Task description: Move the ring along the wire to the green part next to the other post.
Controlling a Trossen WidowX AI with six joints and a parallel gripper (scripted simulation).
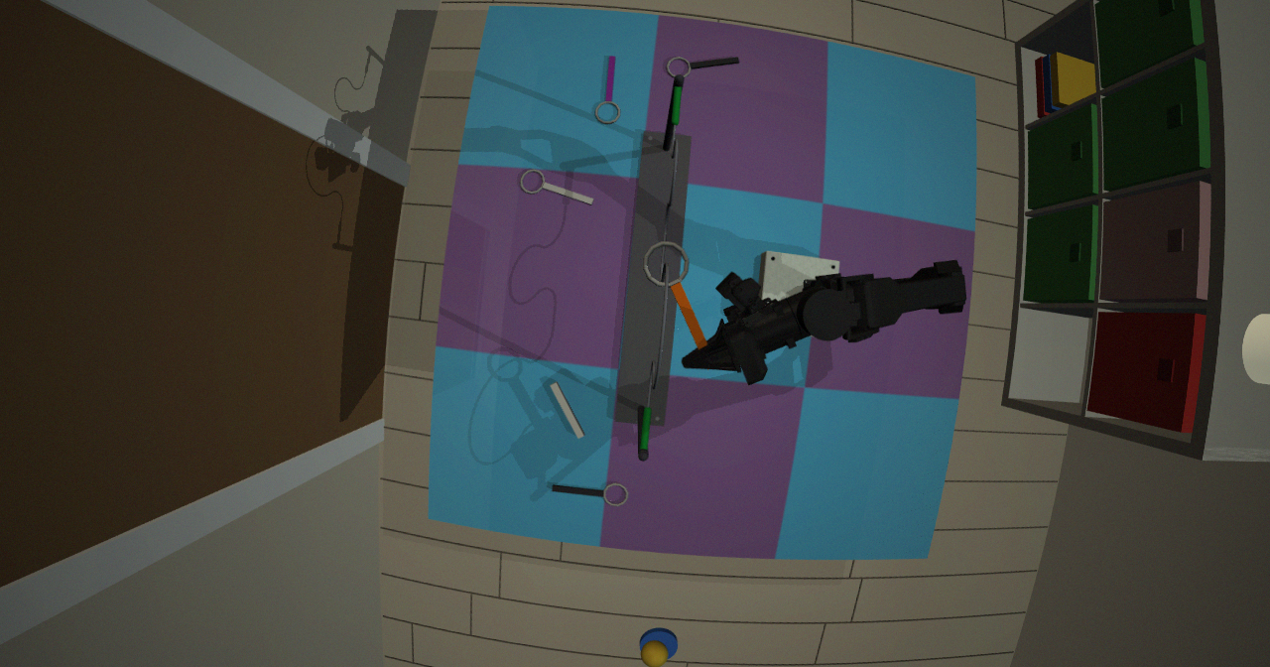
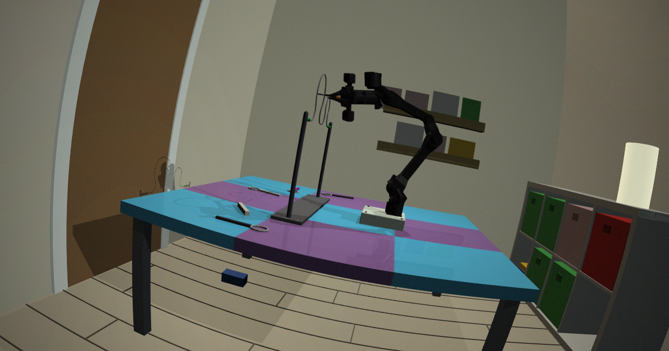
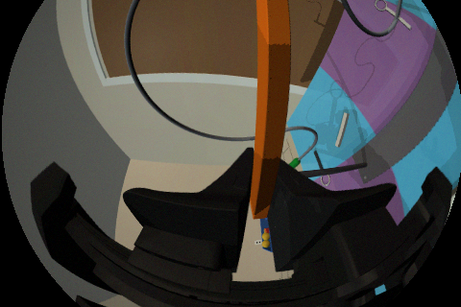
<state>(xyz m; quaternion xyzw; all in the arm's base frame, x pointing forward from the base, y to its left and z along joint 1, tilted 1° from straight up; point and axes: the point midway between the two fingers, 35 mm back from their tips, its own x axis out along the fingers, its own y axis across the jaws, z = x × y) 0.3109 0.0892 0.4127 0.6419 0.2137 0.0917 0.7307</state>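
The orange-handled ring is 10 mm ahead of my gripper tip, 90 mm to the right of it and 10 mm above it. From my gripper tip the other things lie so: white bar: 210 mm ahead, 160 mm to the left, 450 mm below.
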